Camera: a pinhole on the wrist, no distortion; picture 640 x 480 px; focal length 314.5 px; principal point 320.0 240.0 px. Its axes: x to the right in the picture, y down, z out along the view. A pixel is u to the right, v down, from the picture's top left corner.
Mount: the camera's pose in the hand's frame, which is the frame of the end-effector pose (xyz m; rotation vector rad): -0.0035 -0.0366 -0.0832 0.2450 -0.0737 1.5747
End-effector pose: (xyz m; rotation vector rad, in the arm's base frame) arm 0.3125 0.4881 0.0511 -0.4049 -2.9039 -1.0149
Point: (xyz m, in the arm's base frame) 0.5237 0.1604 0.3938
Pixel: behind the camera
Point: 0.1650 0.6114 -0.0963
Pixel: 383.3 96.1
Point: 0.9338 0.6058 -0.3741
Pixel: outside the picture
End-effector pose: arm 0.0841 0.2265 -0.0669 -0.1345 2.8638 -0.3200
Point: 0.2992 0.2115 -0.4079
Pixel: 452.9 364.0
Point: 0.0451 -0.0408 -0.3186
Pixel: 252.6 169.4
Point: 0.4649 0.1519 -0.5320
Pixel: 413.6 405.3
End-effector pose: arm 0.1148 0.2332 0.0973 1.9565 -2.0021 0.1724
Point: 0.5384 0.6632 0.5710
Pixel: behind the camera
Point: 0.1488 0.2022 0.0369
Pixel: 368.2 244.4
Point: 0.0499 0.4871 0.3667
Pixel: behind the camera
